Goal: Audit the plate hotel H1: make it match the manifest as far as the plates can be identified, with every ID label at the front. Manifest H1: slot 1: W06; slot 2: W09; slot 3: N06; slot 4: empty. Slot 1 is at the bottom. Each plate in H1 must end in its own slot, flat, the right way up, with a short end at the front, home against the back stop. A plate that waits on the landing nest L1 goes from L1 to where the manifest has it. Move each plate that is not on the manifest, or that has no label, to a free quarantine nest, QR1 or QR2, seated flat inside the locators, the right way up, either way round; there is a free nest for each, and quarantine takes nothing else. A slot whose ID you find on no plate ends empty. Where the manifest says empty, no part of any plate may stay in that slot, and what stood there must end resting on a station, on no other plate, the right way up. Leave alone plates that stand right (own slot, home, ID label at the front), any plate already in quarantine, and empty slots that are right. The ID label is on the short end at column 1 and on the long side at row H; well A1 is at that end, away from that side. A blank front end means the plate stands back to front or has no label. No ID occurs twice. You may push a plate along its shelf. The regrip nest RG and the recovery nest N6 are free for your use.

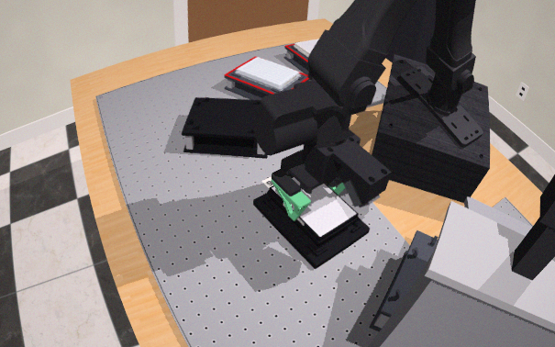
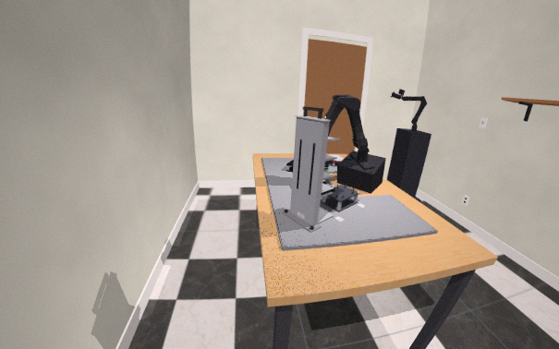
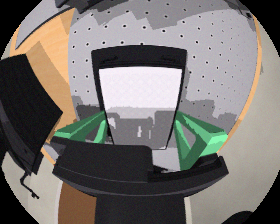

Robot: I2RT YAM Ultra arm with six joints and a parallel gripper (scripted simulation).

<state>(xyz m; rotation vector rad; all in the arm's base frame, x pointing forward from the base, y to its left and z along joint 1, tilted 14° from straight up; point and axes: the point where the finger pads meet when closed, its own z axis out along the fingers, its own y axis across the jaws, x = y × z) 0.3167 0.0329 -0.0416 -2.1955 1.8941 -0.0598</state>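
The flat black nest N6 is 40 mm below my hand. From my hand the other things lie so: tag L1 (50 mm behind, 200 mm to the right, 40 mm below); then black landing nest L1 (40 mm ahead, 260 mm to the right); then N6 tag (20 mm ahead, 100 mm to the right, 40 mm below).
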